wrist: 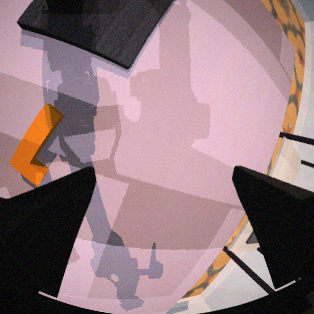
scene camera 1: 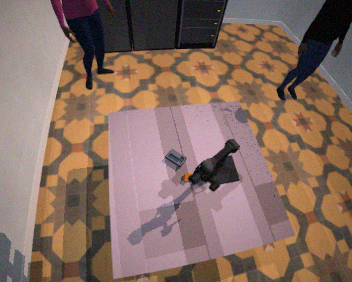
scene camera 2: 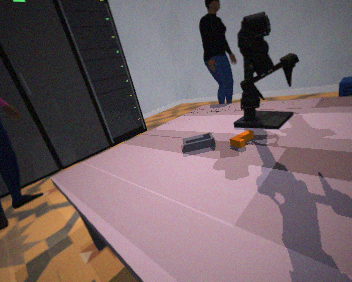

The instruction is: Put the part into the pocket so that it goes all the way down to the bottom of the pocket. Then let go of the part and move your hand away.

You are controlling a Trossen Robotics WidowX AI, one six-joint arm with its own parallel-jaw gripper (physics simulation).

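Frame: origin at the arm's base, x ahead, y left, z up, level; metres.
Where they show: gripper, fingertip midpoint: (wrist: 165, 173) (scene camera 1: 207, 185) (scene camera 2: 276, 93); arm's base at its link origin: (scene camera 1: 217, 163) (scene camera 2: 249, 118).
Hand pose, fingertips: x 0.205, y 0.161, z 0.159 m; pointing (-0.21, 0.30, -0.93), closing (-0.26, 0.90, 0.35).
Observation:
Things, the pixels of their top centre, and the offset from my fingertips. Level surfaces: height alone.
- orange L-shaped piece at its top centre: (wrist: 38, 146) (scene camera 2: 244, 135) (scene camera 1: 191, 177) dy -0.122, dx +0.036, dz -0.152 m
- grey block at its top centre: (scene camera 2: 197, 138) (scene camera 1: 176, 157) dy -0.320, dx +0.087, dz -0.146 m
- pink table at its surface level: dz -0.182 m
The part is an orange L-shaped piece (scene camera 1: 187, 177) (scene camera 2: 242, 140) (wrist: 31, 137). It lies flat on the table, outside the pocket, and the arm partly covers it in scene camera 1. The pocket is a slot in the top of a grey block (scene camera 1: 170, 161) (scene camera 2: 200, 146), which stands on the table a short way from the part. The block does not show in the wrist view. My gripper (scene camera 2: 276, 92) (wrist: 165, 173) is open and empty, raised above the table. In the wrist view the part is to the left, just beyond the left finger.
The arm's dark base plate (scene camera 1: 230, 173) (scene camera 2: 265, 120) (wrist: 112, 35) sits on the pink table (scene camera 1: 135, 190) (scene camera 2: 125, 192) (wrist: 240, 75), near the part. Shadows of the arm cross the table. Dark cabinets (scene camera 1: 155, 25) (scene camera 2: 30, 95) and two people stand beyond the table.

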